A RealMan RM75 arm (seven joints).
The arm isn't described. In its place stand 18 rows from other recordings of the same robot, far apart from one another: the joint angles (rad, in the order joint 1, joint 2, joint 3, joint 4, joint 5, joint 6, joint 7), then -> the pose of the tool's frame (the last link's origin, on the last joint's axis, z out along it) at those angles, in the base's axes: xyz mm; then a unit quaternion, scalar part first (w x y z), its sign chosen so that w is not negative.
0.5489, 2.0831, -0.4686, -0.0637, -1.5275, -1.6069, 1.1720 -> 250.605 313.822 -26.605 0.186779 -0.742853 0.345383 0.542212
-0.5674, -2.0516, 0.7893, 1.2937, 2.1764, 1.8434, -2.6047 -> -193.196 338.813 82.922 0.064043 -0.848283 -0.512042 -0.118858
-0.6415, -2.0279, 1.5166, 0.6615, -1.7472, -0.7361, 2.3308 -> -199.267 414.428 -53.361 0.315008 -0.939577 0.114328 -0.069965
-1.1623, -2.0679, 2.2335, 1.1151, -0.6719, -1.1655, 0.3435 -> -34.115 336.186 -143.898 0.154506 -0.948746 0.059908 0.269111
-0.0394, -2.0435, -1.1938, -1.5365, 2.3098, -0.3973, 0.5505 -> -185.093 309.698 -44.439 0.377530 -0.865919 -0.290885 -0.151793
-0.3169, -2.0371, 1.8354, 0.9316, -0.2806, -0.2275, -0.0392 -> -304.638 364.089 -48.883 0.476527 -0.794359 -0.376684 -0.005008
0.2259, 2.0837, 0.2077, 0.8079, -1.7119, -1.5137, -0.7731 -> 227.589 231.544 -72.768 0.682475 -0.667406 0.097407 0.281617
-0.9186, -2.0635, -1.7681, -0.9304, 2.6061, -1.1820, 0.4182 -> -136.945 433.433 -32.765 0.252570 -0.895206 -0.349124 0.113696
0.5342, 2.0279, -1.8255, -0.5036, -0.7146, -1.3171, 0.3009 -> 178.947 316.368 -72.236 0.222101 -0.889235 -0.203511 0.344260
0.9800, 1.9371, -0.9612, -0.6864, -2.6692, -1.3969, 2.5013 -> 199.021 438.403 33.018 0.189535 -0.865260 0.445403 -0.130455
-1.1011, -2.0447, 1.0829, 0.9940, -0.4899, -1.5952, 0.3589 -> -78.943 428.273 13.750 0.174521 -0.886492 -0.411418 0.120038
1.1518, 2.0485, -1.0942, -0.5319, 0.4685, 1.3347, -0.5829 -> 142.699 426.480 -46.271 0.131544 -0.891428 0.392654 -0.184054
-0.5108, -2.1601, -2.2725, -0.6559, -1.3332, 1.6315, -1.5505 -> -214.681 307.672 -39.110 0.012832 -0.907627 -0.265569 -0.324841
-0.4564, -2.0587, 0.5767, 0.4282, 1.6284, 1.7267, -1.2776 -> -263.899 304.993 22.654 0.167924 -0.832632 -0.244295 -0.467809
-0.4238, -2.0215, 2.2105, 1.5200, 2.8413, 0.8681, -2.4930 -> -137.740 302.555 -106.631 0.247360 -0.947774 0.111383 0.167723
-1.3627, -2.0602, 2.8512, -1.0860, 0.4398, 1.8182, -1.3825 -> -171.709 404.850 95.261 0.123129 -0.968520 -0.185020 0.112140
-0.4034, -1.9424, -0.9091, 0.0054, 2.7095, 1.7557, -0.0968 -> -312.894 282.553 51.206 0.546800 -0.754135 0.057265 -0.359181
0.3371, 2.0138, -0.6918, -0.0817, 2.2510, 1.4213, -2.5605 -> 362.824 290.603 46.459 0.568612 -0.678102 0.250575 0.392518
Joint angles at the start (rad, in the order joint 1, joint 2, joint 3, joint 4, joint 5, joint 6, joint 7):
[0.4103 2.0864 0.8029 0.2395 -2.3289 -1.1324 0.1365]
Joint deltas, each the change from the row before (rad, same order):
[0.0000 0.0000 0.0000 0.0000 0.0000 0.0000 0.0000]
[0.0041 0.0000 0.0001 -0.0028 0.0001 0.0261 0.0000]
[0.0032 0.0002 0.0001 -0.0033 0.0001 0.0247 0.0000]
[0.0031 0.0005 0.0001 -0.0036 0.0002 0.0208 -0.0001]
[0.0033 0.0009 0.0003 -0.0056 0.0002 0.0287 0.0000]
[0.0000 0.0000 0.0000 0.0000 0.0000 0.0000 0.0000]
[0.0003 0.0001 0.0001 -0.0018 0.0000 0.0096 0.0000]
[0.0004 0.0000 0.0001 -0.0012 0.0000 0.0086 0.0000]
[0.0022 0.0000 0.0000 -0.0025 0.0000 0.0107 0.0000]
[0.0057 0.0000 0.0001 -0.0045 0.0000 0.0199 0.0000]
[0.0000 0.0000 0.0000 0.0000 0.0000 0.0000 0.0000]
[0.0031 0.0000 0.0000 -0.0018 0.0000 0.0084 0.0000]
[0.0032 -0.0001 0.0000 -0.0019 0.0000 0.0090 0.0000]
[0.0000 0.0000 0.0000 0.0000 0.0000 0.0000 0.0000]
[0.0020 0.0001 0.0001 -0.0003 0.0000 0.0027 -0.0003]
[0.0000 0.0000 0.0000 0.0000 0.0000 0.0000 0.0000]
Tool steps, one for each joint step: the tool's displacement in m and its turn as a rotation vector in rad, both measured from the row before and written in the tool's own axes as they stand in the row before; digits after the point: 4 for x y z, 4 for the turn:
[0.0000 0.0000 0.0000 0.0000 0.0000 0.0000]
[0.0032 -0.0005 0.0011 0.0019 0.0248 -0.0024]
[0.0032 -0.0007 0.0007 0.0026 0.0244 -0.0024]
[0.0028 -0.0005 0.0006 0.0023 0.0207 -0.0024]
[0.0041 -0.0009 0.0004 0.0043 0.0297 -0.0031]
[0.0000 0.0000 0.0000 0.0000 0.0000 0.0000]
[0.0016 -0.0005 -0.0001 0.0020 0.0104 -0.0011]
[0.0013 -0.0004 0.0000 0.0015 0.0090 -0.0008]
[0.0013 -0.0004 0.0004 0.0011 0.0106 -0.0020]
[0.0019 -0.0006 0.0014 0.0011 0.0185 -0.0040]
[0.0000 0.0000 0.0000 0.0000 0.0000 0.0000]
[0.0006 -0.0001 0.0008 -0.0001 0.0073 -0.0018]
[0.0007 -0.0002 0.0008 0.0001 0.0079 -0.0020]
[0.0000 0.0000 0.0000 0.0000 0.0000 0.0000]
[-0.0001 0.0002 0.0006 -0.0008 0.0014 -0.0008]
[0.0000 0.0000 0.0000 0.0000 0.0000 0.0000]

